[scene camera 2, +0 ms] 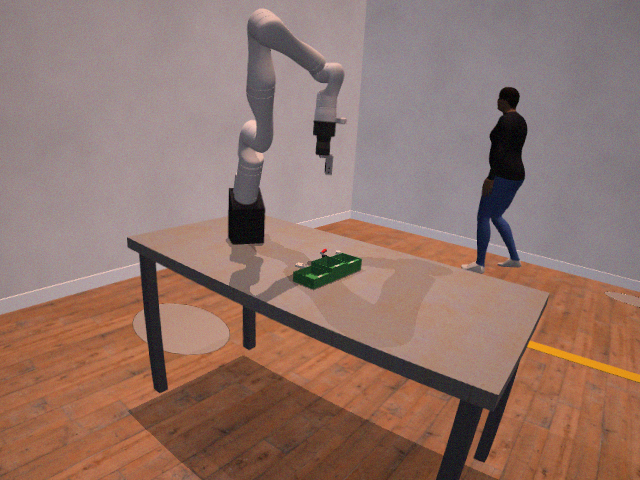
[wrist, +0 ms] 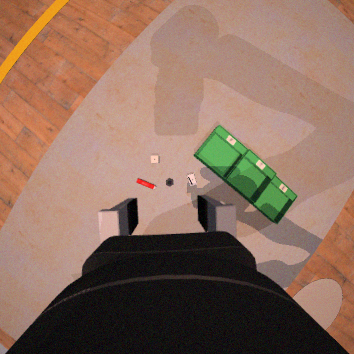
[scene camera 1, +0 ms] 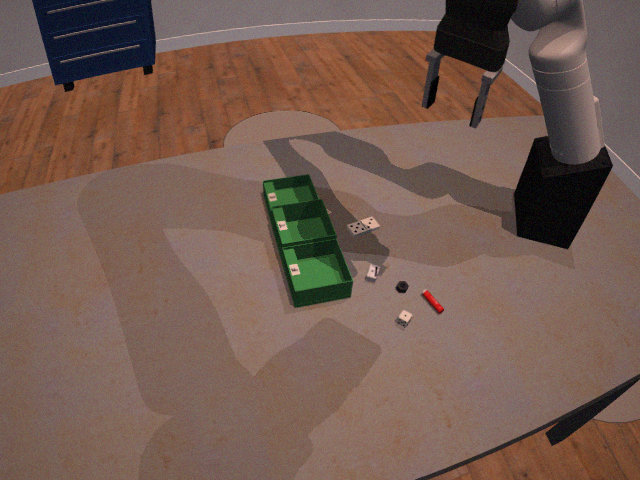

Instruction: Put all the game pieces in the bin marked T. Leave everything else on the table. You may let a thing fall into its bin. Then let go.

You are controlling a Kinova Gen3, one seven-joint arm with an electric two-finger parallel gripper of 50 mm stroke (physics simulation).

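Seen in the pictures: gripper, fingertip midpoint: (scene camera 2: 328, 173) (wrist: 167, 209) (scene camera 1: 451, 113); arm's base at its link origin: (scene camera 2: 245, 196) (scene camera 1: 575, 149).
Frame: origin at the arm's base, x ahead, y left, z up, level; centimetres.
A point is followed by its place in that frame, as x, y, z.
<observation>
My gripper (scene camera 1: 451, 115) @(33.9, 8.2, 13.1) (scene camera 2: 328, 173) @(33.9, 8.2, 13.1) (wrist: 167, 209) @(33.9, 8.2, 13.1) is open and empty, high above the table, pointing down. A white domino (scene camera 1: 363, 225) @(36.6, -5.0, -16.8) with black pips lies flat beside the bins; the wrist view does not show it. A white die (scene camera 1: 404, 318) @(36.9, 14.7, -15.9) (wrist: 155, 159) @(36.6, 13.9, -15.9) lies farther out. Three green bins stand in a row: a near bin (scene camera 1: 319, 273) @(46.3, 3.3, -16.8) (wrist: 218, 151) @(47.2, 4.2, -16.8), a middle bin (scene camera 1: 306, 227) @(45.9, -6.5, -16.8) (wrist: 249, 175) @(47.7, -5.1, -16.8) and a far bin (scene camera 1: 293, 195) @(46.3, -14.7, -16.8) (wrist: 273, 201) @(46.9, -14.0, -16.8). Their interiors show no pieces. The middle label looks like a T, but the labels are hard to read.
A small white piece with a black bar (scene camera 1: 372, 272) @(38.5, 5.2, -16.3) (wrist: 191, 179) @(38.3, 5.0, -16.4), a black nut (scene camera 1: 402, 286) @(34.8, 8.7, -16.6) (wrist: 169, 182) @(34.7, 8.3, -16.6) and a red cylinder (scene camera 1: 433, 301) @(31.2, 12.6, -16.5) (wrist: 146, 183) @(31.2, 12.1, -16.4) lie between the domino and die. The arm's black base (scene camera 1: 560, 201) @(4.4, 5.2, -7.2) (scene camera 2: 246, 222) @(5.2, -3.6, -8.8) stands on the table. A person (scene camera 2: 508, 149) stands beyond it.
</observation>
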